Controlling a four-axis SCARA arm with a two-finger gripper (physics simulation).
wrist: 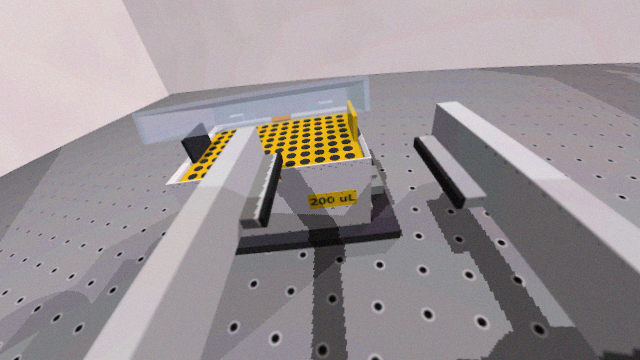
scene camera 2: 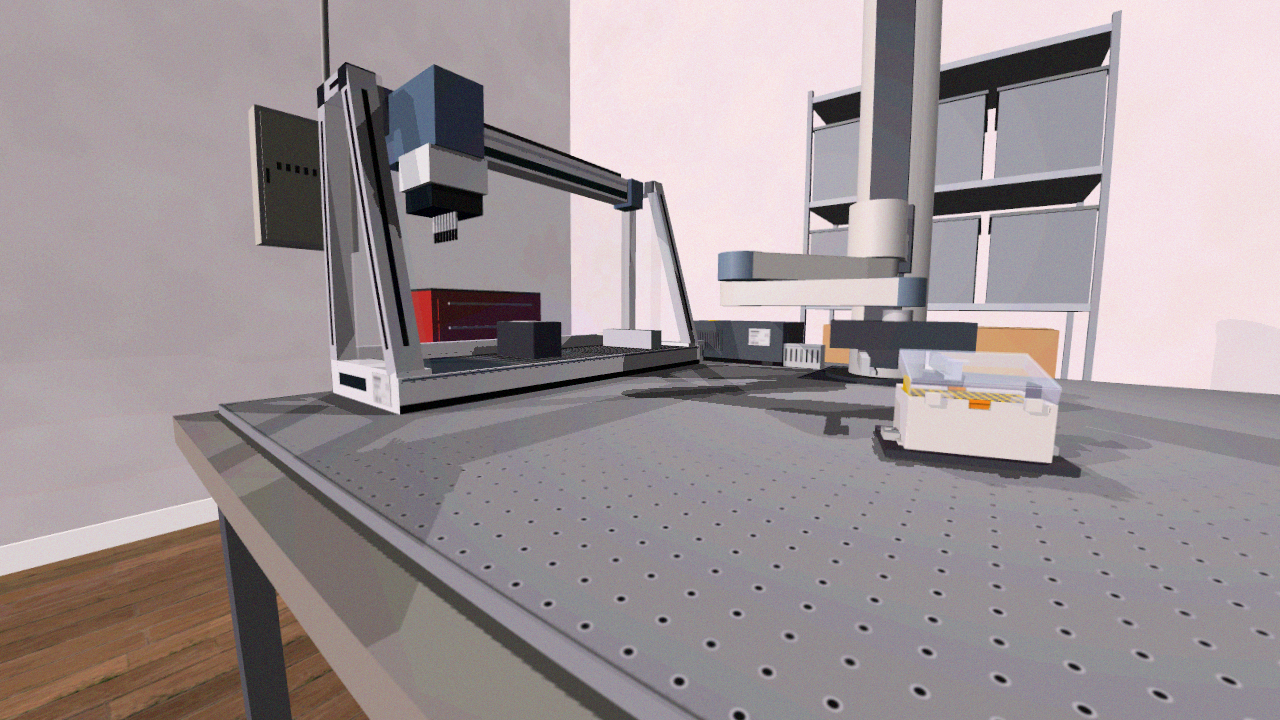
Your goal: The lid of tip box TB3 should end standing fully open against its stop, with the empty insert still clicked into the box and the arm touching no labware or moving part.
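Places are measured from the arm's base along level axes (x up, y ahead, z left), in centimetres.
Pixels of known places: gripper, fingertip midpoint: (wrist: 345, 134) (scene camera 2: 910, 368); arm's base, origin of the base link: (scene camera 2: 883, 382).
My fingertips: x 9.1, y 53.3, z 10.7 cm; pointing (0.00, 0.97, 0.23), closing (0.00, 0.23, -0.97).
Ahead of a thing's pixels: the offset from my fingertips to its top centre. "spot": to the spot under its first point. Level surfaces: height alone.
Tip box TB3 @(dx -1.2, dy +3.2, dz +5.7 cm) (scene camera 2: 980, 436) (wrist: 352, 180) stands on a dark base plate, its 200 uL label facing the wrist camera. Its clear lid @(dx +2.3, dy +3.4, dz +5.7 cm) (scene camera 2: 980, 368) (wrist: 175, 126) is tipped up on the side away from the wrist camera; its exact angle and any contact with its stop cannot be told. The yellow insert @(dx -0.4, dy +3.2, dz +5.7 cm) (wrist: 310, 140) lies level in the box, uncovered in the wrist view. My gripper (wrist: 345, 134) is shut and holds nothing; a gap remains between its finger pads. The left finger overlaps the box's left part in the wrist view; contact cannot be told. In scene camera 2 the fingers are hidden.
The dark gripper body (scene camera 2: 902, 334) is just behind and above the box. A gantry machine (scene camera 2: 554, 365) with a pipette head @(dx +29.9, dy +20.5, dz -62.3 cm) (scene camera 2: 443, 170) stands at the left of the perforated table @(dx -7.8 cm) (scene camera 2: 716, 528). A dark case @(spot: dx -2.1, dy -56.8, dz -48.3 cm) (scene camera 2: 738, 342) and a shelf rack (scene camera 2: 1108, 161) stand behind.
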